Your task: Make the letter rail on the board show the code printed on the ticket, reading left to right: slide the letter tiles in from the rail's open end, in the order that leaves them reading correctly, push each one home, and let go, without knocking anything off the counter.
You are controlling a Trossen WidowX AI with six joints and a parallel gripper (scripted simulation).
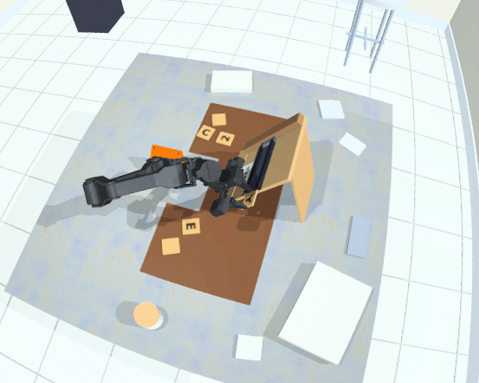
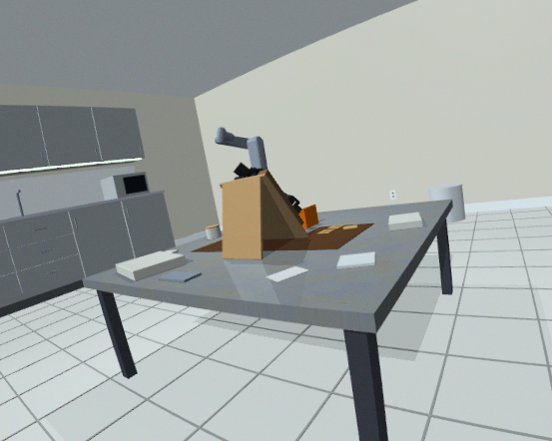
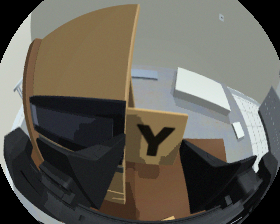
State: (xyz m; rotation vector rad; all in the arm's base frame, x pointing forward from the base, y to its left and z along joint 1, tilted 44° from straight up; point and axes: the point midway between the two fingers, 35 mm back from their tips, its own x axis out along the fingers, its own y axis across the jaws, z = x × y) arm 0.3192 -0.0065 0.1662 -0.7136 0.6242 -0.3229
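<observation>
Now: the white ticket 4 cm behind my gripper tip, 13 cm to the left of it and 8 cm below it. Round my gripper tip: grey card (40 cm ahead, 2 cm to the left, 16 cm below); then white box (31 cm ahead, 26 cm to the right, 15 cm below); then brown mat (14 cm behind, 11 cm to the left, 17 cm below).
</observation>
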